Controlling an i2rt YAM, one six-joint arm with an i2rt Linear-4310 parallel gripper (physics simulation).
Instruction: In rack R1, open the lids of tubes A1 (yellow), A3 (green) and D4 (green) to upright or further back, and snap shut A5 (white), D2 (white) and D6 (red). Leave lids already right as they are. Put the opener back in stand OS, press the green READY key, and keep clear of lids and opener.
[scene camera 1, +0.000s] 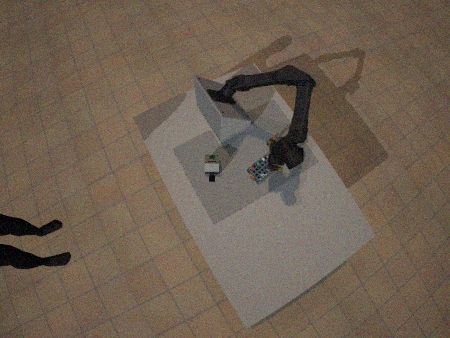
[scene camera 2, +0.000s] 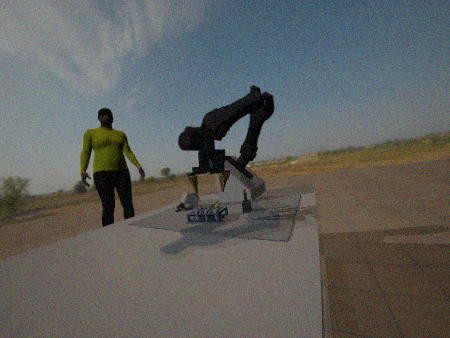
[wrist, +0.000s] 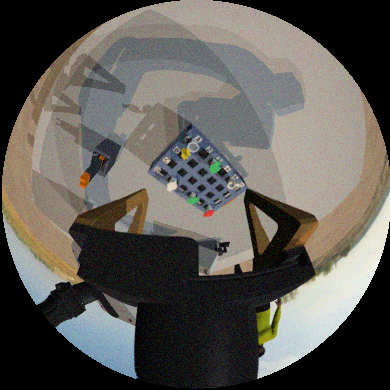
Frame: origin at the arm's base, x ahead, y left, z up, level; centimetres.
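Seen in the pictures: gripper, fingertip midpoint: (scene camera 1: 270, 161) (scene camera 2: 210, 194) (wrist: 195, 193); arm's base, origin of the base link: (scene camera 1: 221, 97) (scene camera 2: 238, 167).
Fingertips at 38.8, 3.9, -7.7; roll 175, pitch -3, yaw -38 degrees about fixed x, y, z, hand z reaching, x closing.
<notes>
Offsets run from my fingertips to a thing's top centre, as dx, dy, dz. "pt": to the spot under its first point. Level surfaces: height alone.
Rack R1 {-0.8, -3.4, -3.5} (scene camera 1: 259, 170) (scene camera 2: 207, 214) (wrist: 181, 175) is a blue grid block. In the wrist view it carries a yellow lid {+0.7, +2.3, -3.9} (wrist: 185, 153), two green lids (wrist: 215, 166) (wrist: 193, 200), a red lid {-3.3, -8.1, -4.8} (wrist: 208, 213) and several white lids, one of them {pt -4.1, -0.6, -5.1} (wrist: 172, 186) at the left edge. Exact lid angles and labels are too small to tell. The orange-tipped opener {-9.6, +9.5, -0.8} (scene camera 2: 245, 194) (wrist: 89, 175) stands upright in dark stand OS {-9.6, +9.5, -5.3} (scene camera 2: 246, 206) (wrist: 110, 154). My gripper (scene camera 2: 209, 192) (wrist: 195, 193) is open and empty above the rack. The green READY key (scene camera 1: 212, 157) is on a small grey box.
The grey box {pt -13.1, -24.9, -3.1} (scene camera 1: 212, 167) (scene camera 2: 189, 201) stands beyond the rack, partly hidden by the gripper in the wrist view. The arm's slanted grey mount (scene camera 1: 207, 107) is at the table's end. A person in a yellow top (scene camera 2: 106, 150) stands beyond the table {dz -9.6} (scene camera 1: 295, 250).
</notes>
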